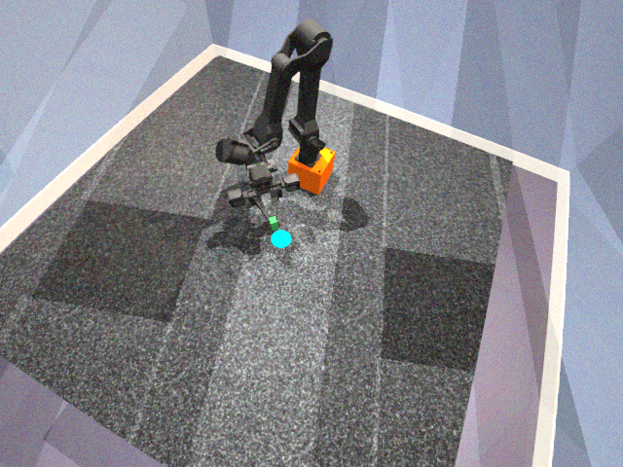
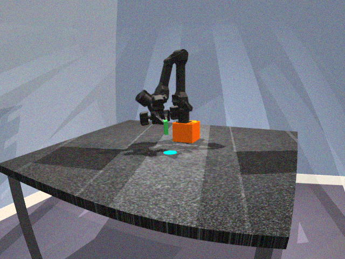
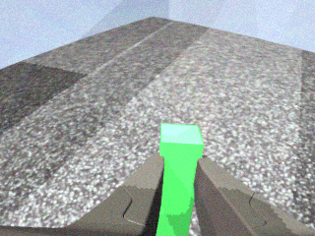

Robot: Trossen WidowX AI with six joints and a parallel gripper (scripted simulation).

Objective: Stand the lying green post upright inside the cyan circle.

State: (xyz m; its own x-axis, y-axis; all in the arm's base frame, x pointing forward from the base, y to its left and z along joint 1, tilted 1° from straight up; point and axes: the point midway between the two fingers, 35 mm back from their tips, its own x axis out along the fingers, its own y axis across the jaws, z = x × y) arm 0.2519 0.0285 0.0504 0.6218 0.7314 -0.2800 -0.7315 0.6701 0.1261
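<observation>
The cyan circle is 140 mm below my gripper tip and 30 mm behind it. The rest, counted from my gripper tip: green post: 20 mm below.
</observation>
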